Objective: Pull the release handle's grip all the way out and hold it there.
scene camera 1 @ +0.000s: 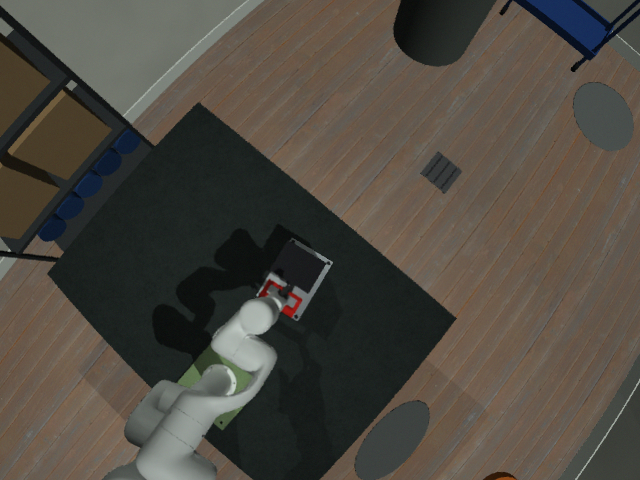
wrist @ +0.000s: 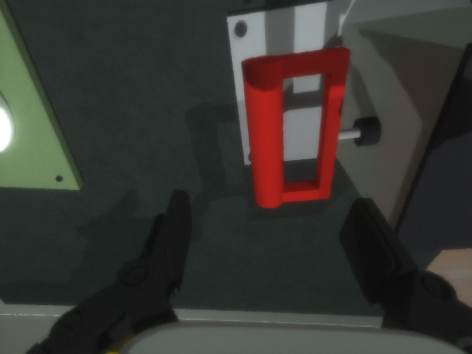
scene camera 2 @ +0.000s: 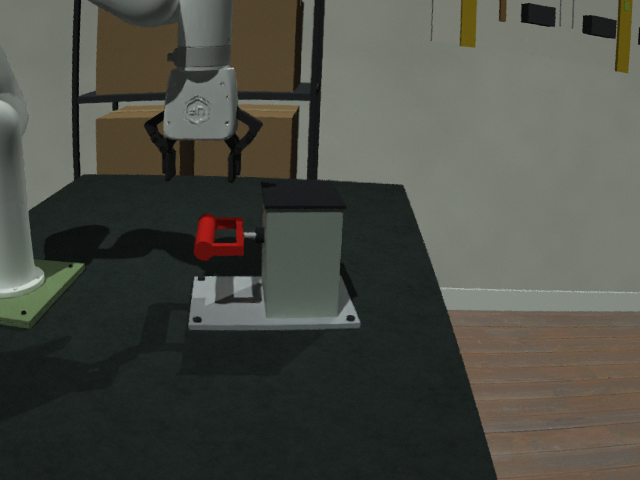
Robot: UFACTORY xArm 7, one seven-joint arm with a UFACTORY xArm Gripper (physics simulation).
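Note:
The release handle's red grip is a rectangular loop with a thick round outer bar. A short metal rod joins it to the side of a pale grey housing with a dark top. A short length of rod shows. My gripper is open and empty, pointing down. In the second scene view it hangs above the grip, its fingertips a little higher than the housing's top. In the wrist view the outer bar's near end lies between the two fingers, well below them.
The housing stands on a white base plate with bolts at its corners, on a dark mat. The arm's green mounting plate is on the grip's side of the housing. A shelf rack with boxes stands beyond the mat.

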